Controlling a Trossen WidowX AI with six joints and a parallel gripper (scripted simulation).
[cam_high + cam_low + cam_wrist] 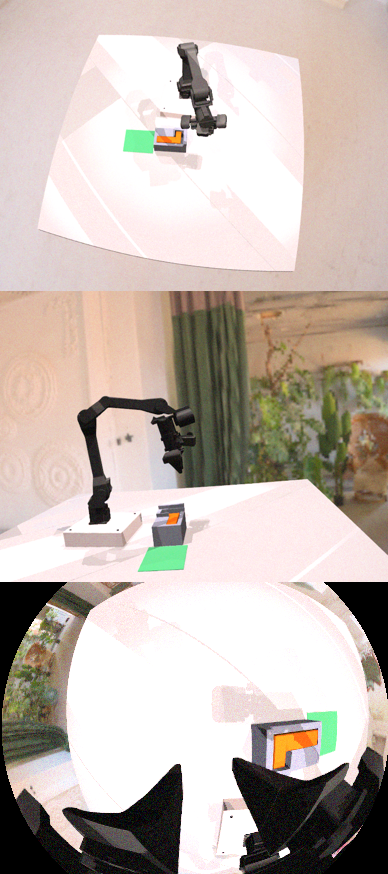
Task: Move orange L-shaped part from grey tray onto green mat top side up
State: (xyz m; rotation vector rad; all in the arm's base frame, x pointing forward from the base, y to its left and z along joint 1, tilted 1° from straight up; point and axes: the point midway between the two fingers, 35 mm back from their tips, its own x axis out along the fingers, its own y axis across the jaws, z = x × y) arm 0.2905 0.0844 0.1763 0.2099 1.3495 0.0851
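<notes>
Right now the orange L-shaped part is 15 cm to the right of my gripper tip, 14 cm below it and 5 cm behind it. The rest, counted from my gripper tip: green mat (31 cm to the right, 20 cm below, 5 cm behind).
</notes>
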